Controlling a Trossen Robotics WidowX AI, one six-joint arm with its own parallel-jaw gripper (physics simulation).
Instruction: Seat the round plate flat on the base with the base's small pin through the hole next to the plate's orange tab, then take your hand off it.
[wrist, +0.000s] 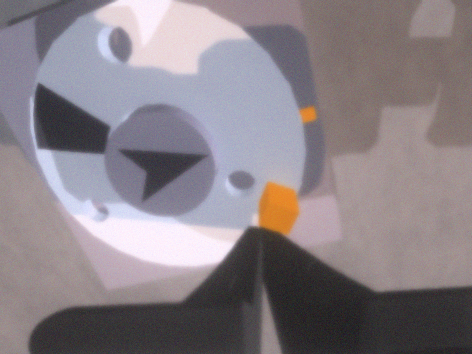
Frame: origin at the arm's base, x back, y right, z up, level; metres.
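Seen in the pictures: gripper, fingertip midpoint: (258, 236).
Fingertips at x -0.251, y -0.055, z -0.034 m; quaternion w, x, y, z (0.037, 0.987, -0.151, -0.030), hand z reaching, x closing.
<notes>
Offsets run from my fingertips to a thing's top centre. "*": to the spot under its first point. Level surfaces: height alone.
The round pale plate @[dx -0.025, dy +0.040, dz +0.010 m] (250, 110) lies over the square mauve base @[* dx -0.081, dy -0.008, dz -0.019 m] (112, 270), whose corners and edges show around it. An orange tab @[dx +0.011, dy +0.011, dz +0.010 m] (278, 207) stands up at the plate's lower right rim. The hole next to the tab @[* dx -0.001, dy +0.017, dz -0.019 m] (241, 180) looks dark, and no pin can be made out in it. Through the plate's round middle opening shows a dark arrow mark @[* dx -0.023, dy +0.039, dz +0.001 m] (162, 167). A small orange mark @[* dx +0.033, dy +0.036, dz -0.018 m] (308, 114) shows on the base at the right, away from the tab. My gripper (258, 236) is shut and empty, its tips beside the tab at the plate's lower rim. Whether they touch is unclear.
Two further holes show in the plate, at its upper left (120, 44) and lower left (101, 212). A black wedge @[* dx -0.052, dy +0.065, dz -0.009 m] (70, 122) marks its left side. Grey-brown table surface @[dz -0.043 m] (400, 215) surrounds the base, with shadows at the right. A dark edge crosses the upper left corner.
</notes>
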